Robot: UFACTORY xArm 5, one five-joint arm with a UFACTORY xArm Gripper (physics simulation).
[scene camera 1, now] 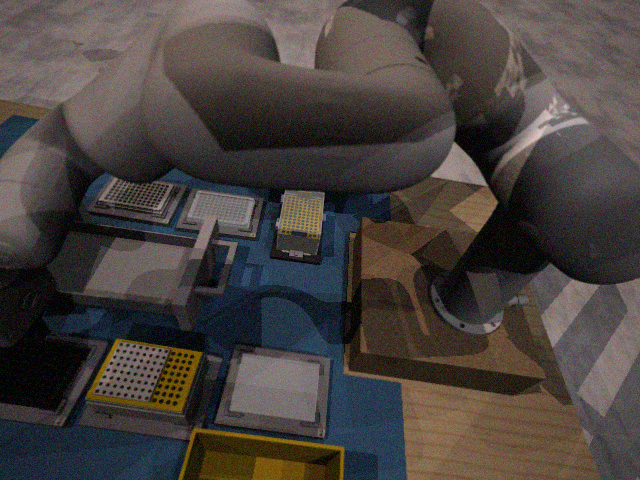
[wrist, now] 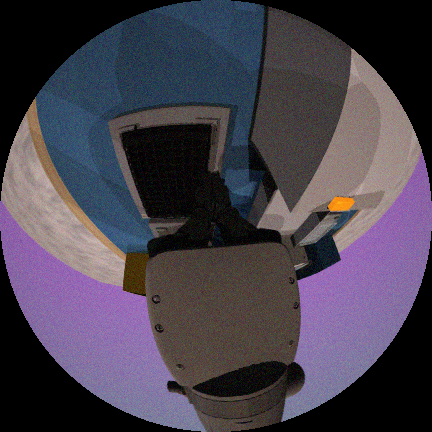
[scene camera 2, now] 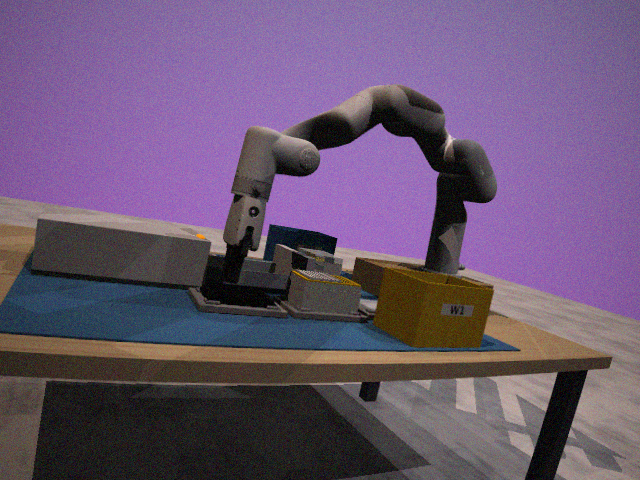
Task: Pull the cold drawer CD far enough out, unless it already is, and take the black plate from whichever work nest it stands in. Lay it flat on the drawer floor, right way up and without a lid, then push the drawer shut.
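Seen in the pictures: gripper, fingertip midpoint: (scene camera 1: 36, 335) (wrist: 209, 182) (scene camera 2: 228, 282); arm's base at its link origin: (scene camera 1: 464, 302).
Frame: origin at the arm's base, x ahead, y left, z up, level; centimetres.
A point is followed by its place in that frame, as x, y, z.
Observation:
The cold drawer (scene camera 1: 131, 268) @(58.5, -11.7, -6.7) (scene camera 2: 263, 279) @(56.9, -3.4, -5.2) (wrist: 259, 201) @(63.3, -4.5, -5.5) stands pulled out from its grey housing (scene camera 2: 118, 253) @(88.0, -6.3, -2.8) (wrist: 305, 100) @(76.9, -4.4, -0.8). Its pale floor shows bare in scene camera 1, with an upright front panel at the right end; the arm hides its left end. The black plate (scene camera 1: 46, 369) @(65.4, 6.4, -5.9) (scene camera 2: 245, 296) @(67.9, 8.5, -5.9) (wrist: 167, 165) @(70.3, 5.4, -6.3) lies flat in a grey nest beside the drawer, its dark grid of wells facing up and no lid on it. My gripper (scene camera 2: 232, 281) @(68.0, 1.5, -5.0) (wrist: 209, 182) @(68.0, 1.5, -5.0) is shut and empty, pointing down at the plate's drawer-side edge. Whether the fingertips touch the plate, I cannot tell.
Beside the black plate are a yellow tip rack (scene camera 1: 175, 377) @(46.8, 10.2, -1.2) (scene camera 2: 324, 298) @(53.1, 13.3, -4.5) and a nest with a white plate (scene camera 1: 275, 386) @(32.9, 10.6, -6.5). The yellow W1 bin (scene camera 1: 268, 445) @(34.2, 19.7, 0.9) (scene camera 2: 403, 310) @(44.5, 26.0, -3.0) stands near them. Across the drawer are two nested plates (scene camera 1: 135, 195) @(61.5, -29.7, -5.9) (scene camera 1: 221, 208) @(43.8, -26.7, -5.9) and a taller yellow-topped rack (scene camera 1: 300, 214) @(27.7, -20.8, -0.7).

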